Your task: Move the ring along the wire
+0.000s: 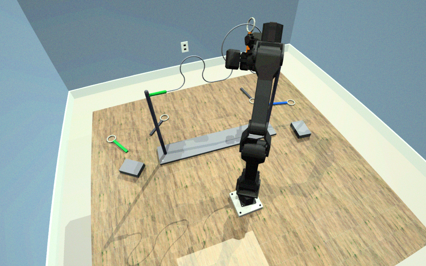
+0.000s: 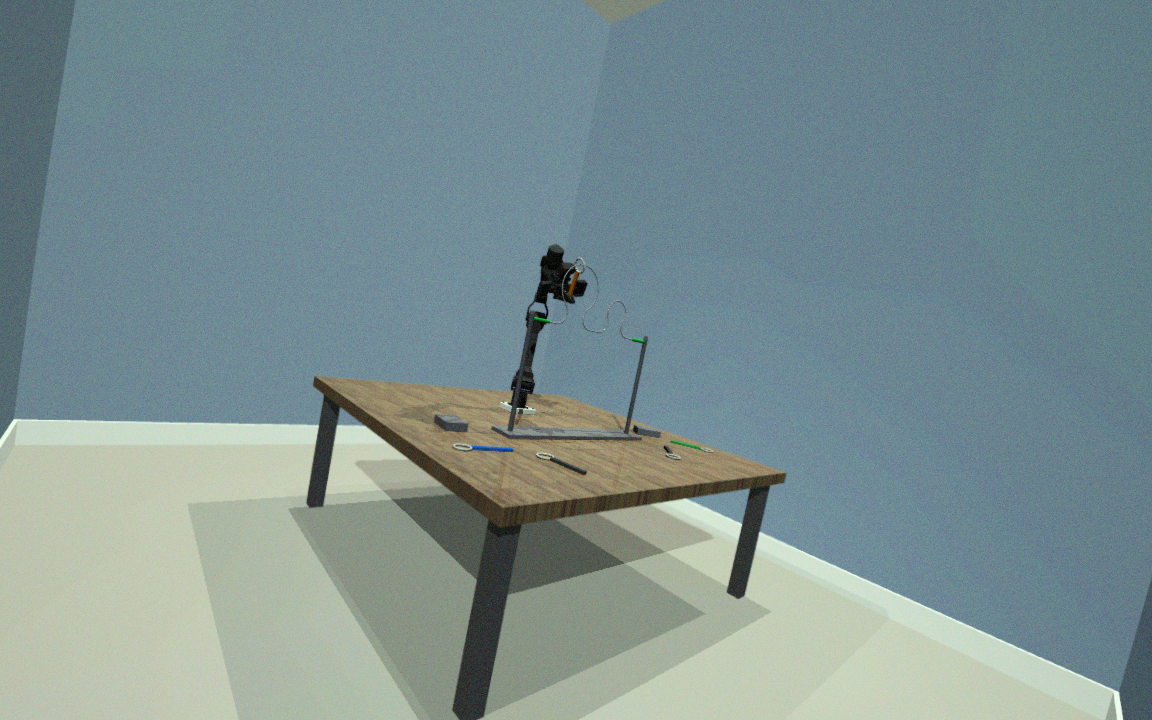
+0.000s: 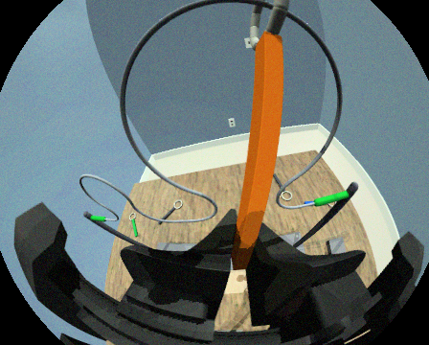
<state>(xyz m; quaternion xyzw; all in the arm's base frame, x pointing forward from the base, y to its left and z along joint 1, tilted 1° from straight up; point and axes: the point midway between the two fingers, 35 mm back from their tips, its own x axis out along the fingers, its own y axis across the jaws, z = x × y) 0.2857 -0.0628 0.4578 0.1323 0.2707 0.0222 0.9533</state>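
My gripper tip is 90 mm below the ring with orange handle, 20 mm to the left of it and 20 mm short of it.
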